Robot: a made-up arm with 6 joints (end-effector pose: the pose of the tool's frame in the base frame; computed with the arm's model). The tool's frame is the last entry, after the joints. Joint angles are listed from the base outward.
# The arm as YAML. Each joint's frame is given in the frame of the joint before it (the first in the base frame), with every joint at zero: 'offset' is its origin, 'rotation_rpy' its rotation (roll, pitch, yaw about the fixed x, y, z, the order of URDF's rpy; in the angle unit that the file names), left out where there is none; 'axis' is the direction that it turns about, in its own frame. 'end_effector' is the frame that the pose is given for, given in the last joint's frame.
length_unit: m
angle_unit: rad
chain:
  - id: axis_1
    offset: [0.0, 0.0, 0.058]
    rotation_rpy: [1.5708, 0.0, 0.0]
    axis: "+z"
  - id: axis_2
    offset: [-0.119, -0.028, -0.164]
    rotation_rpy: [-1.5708, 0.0, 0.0]
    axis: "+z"
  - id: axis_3
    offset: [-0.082, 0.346, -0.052]
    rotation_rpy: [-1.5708, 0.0, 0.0]
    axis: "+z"
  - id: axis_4
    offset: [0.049, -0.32, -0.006]
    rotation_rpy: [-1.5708, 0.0, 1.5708]
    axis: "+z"
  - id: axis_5
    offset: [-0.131, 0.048, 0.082]
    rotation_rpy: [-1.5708, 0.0, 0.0]
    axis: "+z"
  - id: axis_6
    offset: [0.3, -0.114, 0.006]
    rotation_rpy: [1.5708, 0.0, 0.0]
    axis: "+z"
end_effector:
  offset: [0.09, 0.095, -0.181]
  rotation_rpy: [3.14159, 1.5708, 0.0]
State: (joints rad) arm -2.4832 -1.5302 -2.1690 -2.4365 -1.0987 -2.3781
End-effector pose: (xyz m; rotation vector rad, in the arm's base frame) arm -0.4832 0.4534 0.3666 -1.3221 -1.5949 1.6995
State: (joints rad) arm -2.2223 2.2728 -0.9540 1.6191 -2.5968 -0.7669
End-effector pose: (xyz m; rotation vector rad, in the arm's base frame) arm 0.1259 -0.7808 0.4359 -0.0991 2.9746 0.1273
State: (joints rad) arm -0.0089 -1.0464 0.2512 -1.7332 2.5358 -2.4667
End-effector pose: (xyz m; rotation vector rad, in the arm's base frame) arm -0.1438 0.0629 0.2795 -0.5577 -2.7116 0.8331
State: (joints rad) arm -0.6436 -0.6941 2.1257 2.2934 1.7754 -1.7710
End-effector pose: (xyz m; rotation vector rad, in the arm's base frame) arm -0.1798 0.6620 -0.3136 -2.6371 -1.5854 -0.6208
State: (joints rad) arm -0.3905 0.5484 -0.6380 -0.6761 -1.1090 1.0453
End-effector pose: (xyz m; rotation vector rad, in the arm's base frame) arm -0.5490 0.1633 0.1930 -0.3609 0.3011 1.3156
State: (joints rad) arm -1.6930 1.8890 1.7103 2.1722 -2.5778 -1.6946
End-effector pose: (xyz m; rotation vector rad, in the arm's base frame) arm 0.2948 -0.0397 0.7731 -0.5015 0.2552 0.6783
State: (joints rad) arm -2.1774 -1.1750 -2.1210 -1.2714 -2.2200 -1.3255
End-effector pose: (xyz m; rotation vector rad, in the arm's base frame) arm -0.4276 0.3920 0.5763 0.0774 2.3173 -1.0955
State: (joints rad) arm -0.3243 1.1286 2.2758 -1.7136 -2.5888 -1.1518
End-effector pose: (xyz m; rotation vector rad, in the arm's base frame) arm 0.1057 0.3942 0.0217 0.0345 -0.9754 1.2407
